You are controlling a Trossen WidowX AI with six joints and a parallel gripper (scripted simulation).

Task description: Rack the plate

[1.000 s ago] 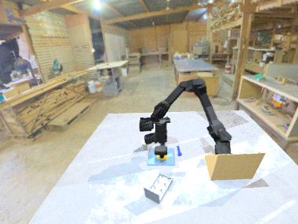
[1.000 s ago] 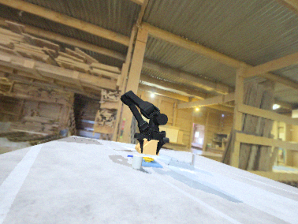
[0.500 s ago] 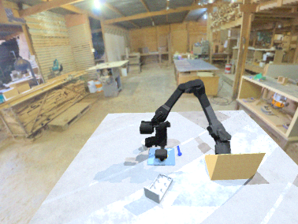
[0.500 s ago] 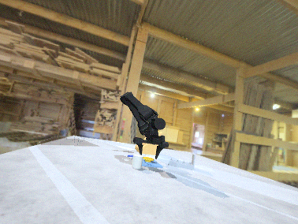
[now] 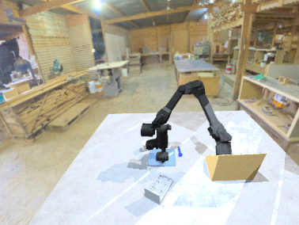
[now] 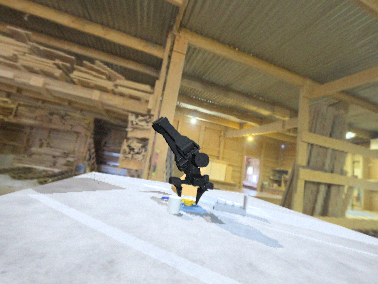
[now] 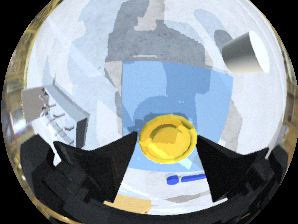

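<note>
Right now the dish rack is 19 cm to the left of my gripper tip and 2 cm above it. From my gripper tip the other things lie so: plate: 1 cm above; then white cup: 11 cm ahead, 8 cm to the right, 2 cm above.
</note>
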